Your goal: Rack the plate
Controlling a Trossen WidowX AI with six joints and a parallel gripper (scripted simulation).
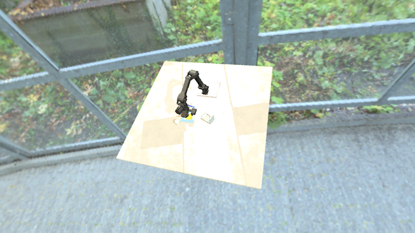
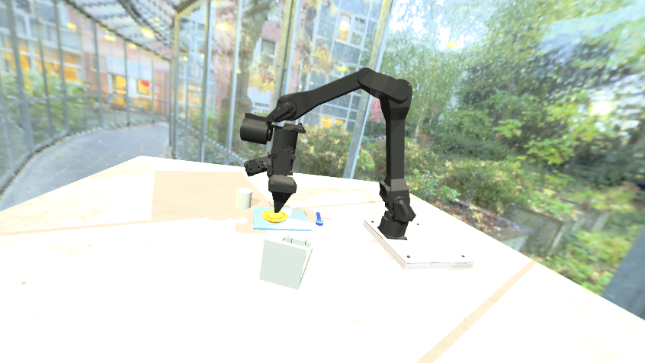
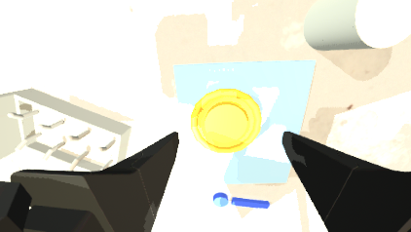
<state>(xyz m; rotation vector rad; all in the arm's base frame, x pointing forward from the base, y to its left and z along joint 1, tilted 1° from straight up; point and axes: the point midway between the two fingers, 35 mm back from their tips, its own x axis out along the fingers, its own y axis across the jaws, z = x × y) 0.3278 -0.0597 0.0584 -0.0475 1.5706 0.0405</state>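
The yellow plate lies 3 cm below my gripper tip. From my gripper tip the other things lie so: blue spoon 13 cm behind, 4 cm below, 3 cm to the right; then pale blue mat 4 cm below, 2 cm to the right, 2 cm behind; then pale grey cup 9 cm ahead, 8 cm to the right, 2 cm below.
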